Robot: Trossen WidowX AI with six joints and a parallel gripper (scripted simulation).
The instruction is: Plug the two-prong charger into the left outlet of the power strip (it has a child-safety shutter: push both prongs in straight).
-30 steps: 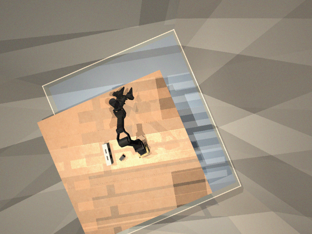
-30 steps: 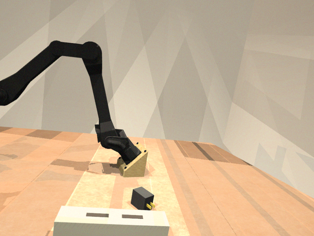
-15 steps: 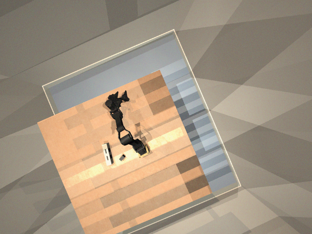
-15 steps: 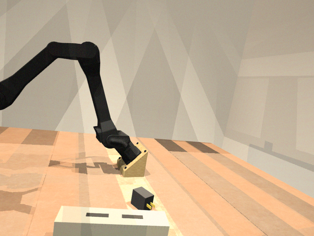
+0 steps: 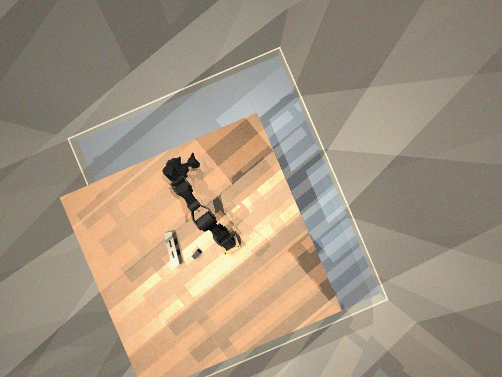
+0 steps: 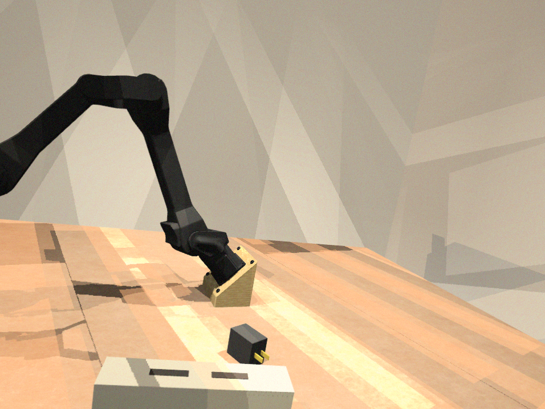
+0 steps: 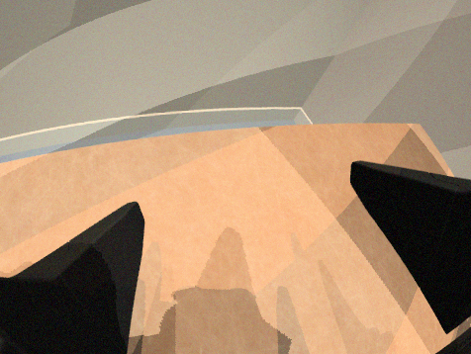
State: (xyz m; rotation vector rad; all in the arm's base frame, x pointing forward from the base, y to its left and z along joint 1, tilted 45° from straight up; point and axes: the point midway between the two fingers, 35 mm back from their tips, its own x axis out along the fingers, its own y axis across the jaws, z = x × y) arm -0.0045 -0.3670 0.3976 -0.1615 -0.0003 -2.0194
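My gripper tip is 54 cm to the right of the two-prong charger, 24 cm short of it and 4 cm above it.
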